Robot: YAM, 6 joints.
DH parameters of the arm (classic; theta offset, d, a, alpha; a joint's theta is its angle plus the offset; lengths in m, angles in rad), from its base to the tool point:
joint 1: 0 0.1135 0.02 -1.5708
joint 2: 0 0 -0.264 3.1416
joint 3: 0.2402 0 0.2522 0
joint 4: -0.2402 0 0.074 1.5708
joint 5: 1.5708 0 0 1.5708
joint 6: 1.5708 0.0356 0 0
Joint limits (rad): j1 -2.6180..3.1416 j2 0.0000..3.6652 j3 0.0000..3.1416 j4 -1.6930..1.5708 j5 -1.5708..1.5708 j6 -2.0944..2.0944
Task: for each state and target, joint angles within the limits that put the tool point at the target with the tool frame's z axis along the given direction. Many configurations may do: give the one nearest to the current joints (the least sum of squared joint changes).
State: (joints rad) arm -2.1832 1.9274 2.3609 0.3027 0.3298 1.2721
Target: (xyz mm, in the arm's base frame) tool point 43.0 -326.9 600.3 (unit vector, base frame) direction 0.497 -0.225 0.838
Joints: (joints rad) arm -1.4916 1.8053 2.1048 0.9665 -0.4980 1.2721
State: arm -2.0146 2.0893 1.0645 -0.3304 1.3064 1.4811
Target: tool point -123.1 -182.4 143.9 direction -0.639 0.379 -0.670
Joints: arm -2.0443 1.5430 0.7341 -0.8303 0.8349 1.4811
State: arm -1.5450 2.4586 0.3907 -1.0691 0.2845 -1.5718
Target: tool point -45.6 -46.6 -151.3 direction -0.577 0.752 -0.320
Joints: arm -1.9000 3.1692 0.7544 -0.1795 0.9089 -1.5718
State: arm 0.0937 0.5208 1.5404 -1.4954 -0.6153 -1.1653
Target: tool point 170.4 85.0 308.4 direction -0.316 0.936 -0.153
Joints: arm 0.2771 1.3382 1.1539 -1.6898 -1.4097 -1.1653
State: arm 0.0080 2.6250 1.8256 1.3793 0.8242 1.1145
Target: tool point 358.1 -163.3 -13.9 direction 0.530 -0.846 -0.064
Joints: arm -0.3741 2.6282 0.9794 1.5693 0.6355 1.1145
